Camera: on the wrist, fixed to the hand. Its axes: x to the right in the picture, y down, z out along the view.
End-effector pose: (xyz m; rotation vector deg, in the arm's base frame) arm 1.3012 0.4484 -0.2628 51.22 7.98 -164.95
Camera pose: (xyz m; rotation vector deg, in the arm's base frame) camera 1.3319 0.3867 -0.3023 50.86 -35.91 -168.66
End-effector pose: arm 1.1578 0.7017 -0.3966 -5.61 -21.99 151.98
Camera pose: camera 1.1317 0.6558 -0.4560 6.39 16.26 154.62
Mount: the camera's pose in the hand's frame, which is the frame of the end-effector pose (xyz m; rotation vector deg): 0.0030 0.0674 -0.0419 29.00 -2.37 1.83
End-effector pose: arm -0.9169 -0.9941 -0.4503 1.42 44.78 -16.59
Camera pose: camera -0.9259 -0.9247 -0.4879 28.97 37.25 -25.79
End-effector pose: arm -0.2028 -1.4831 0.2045 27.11 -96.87 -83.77
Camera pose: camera -0.1564 -1.4946 0.2679 39.14 -119.99 -58.19
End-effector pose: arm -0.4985 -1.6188 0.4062 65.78 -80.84 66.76
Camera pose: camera -0.5614 -1.5703 0.4063 86.21 -68.61 90.76
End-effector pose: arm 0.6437 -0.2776 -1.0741 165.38 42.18 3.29
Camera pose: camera 0.6750 -0.3283 -1.0216 -157.12 -37.06 10.08
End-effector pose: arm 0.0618 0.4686 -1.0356 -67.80 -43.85 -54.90
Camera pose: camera 0.1245 0.4336 -1.0695 -44.15 -54.51 -37.79
